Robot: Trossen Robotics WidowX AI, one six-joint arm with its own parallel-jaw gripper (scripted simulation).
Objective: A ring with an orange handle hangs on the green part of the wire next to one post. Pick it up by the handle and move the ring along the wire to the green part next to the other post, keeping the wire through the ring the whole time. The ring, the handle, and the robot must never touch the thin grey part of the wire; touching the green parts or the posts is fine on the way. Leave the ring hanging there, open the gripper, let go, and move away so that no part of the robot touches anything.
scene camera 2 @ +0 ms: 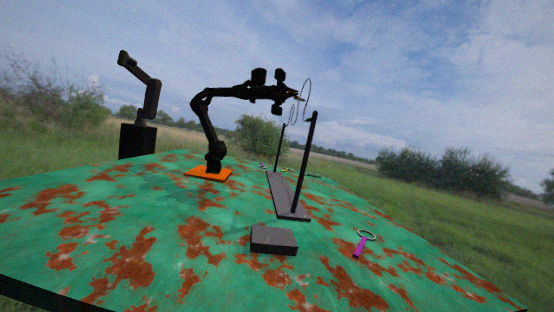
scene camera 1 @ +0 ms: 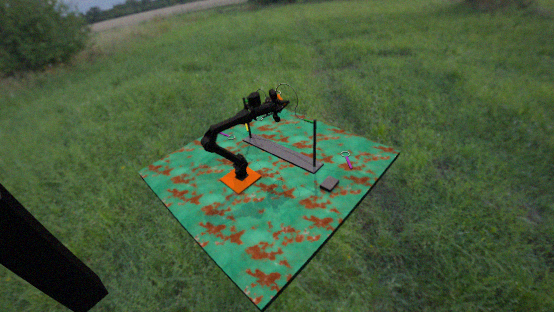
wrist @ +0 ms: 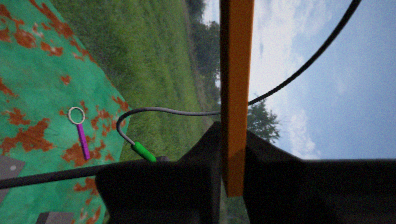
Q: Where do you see a dark flat block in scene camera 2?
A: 264, 239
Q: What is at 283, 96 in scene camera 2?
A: The gripper.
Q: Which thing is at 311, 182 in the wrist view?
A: The gripper.
